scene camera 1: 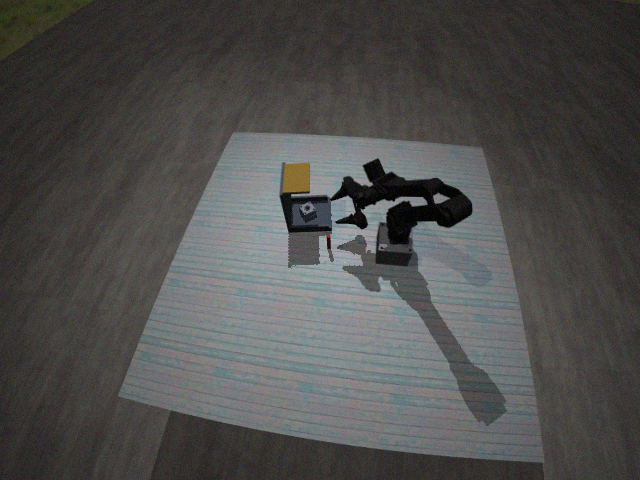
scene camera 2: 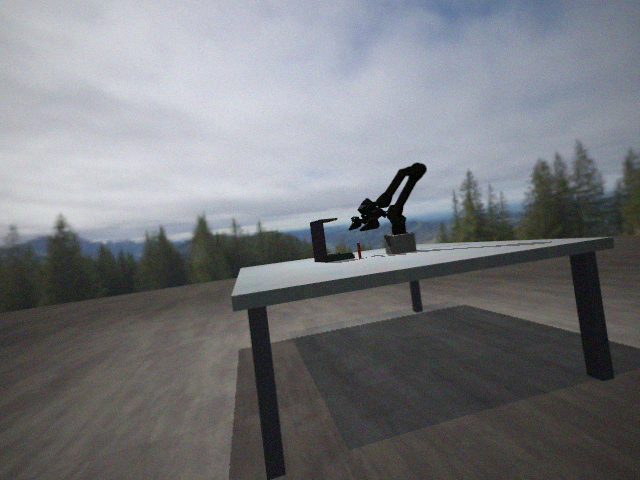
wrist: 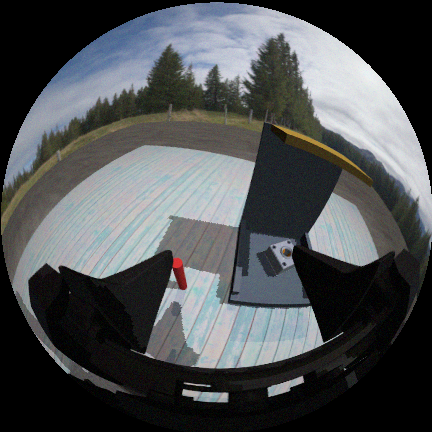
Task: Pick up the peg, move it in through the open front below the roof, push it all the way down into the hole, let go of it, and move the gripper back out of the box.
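Where they show: gripper, fingertip midpoint: [scene camera 1: 332, 211] [scene camera 2: 354, 230] [wrist: 234, 255]; arm's base, link origin: [scene camera 1: 398, 236] [scene camera 2: 399, 233].
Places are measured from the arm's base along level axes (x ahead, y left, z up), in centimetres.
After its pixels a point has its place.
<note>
The red peg [scene camera 1: 328, 241] {z -4.6, x 24.5, y -0.8 cm} [scene camera 2: 359, 251] {z -6.3, x 24.6, y -0.9 cm} [wrist: 180, 274] {z -4.0, x 23.9, y -1.9 cm} stands upright on the table, outside the box and close to its corner. The box has a dark floor [scene camera 1: 323, 218] {z -9.0, x 26.8, y -14.5 cm} [wrist: 250, 292] {z -9.0, x 25.8, y -12.3 cm}, a tall back wall [scene camera 2: 318, 241] {z 1.4, x 40.8, y -15.0 cm} [wrist: 292, 185] {z 3.4, x 39.9, y -15.6 cm} and a yellow roof [scene camera 1: 296, 177] {z 12.6, x 35.4, y -16.3 cm} [scene camera 2: 329, 220] {z 11.6, x 35.2, y -9.8 cm} [wrist: 320, 149] {z 12.3, x 30.7, y -13.5 cm}. On its floor sits a light grey block with the hole [scene camera 1: 308, 210] {z -5.9, x 32.7, y -16.3 cm} [wrist: 286, 252] {z -7.0, x 33.8, y -18.1 cm}, turned at an angle. My gripper [scene camera 1: 333, 210] {z 5.0, x 22.8, y -7.2 cm} [wrist: 234, 255] {z 5.0, x 22.8, y -7.2 cm} is open and empty, above the table in front of the box. In the wrist view the peg shows just beside the left fingertip, and the right fingertip overlaps the block's edge.
The arm's grey base [scene camera 1: 393, 249] {z -0.2, x 2.3, y 5.3 cm} [scene camera 2: 400, 243] {z -4.8, x 4.4, y 5.9 cm} stands on the table [scene camera 1: 289, 330] {z -9.9, x 37.1, y 30.5 cm} [scene camera 2: 289, 292] {z -11.3, x 77.0, y 56.6 cm} to the right of the box and peg. Low rims [scene camera 1: 311, 229] {z -8.3, x 31.3, y -8.7 cm} edge the box floor. Shadows of the arm and box fall across the table.
</note>
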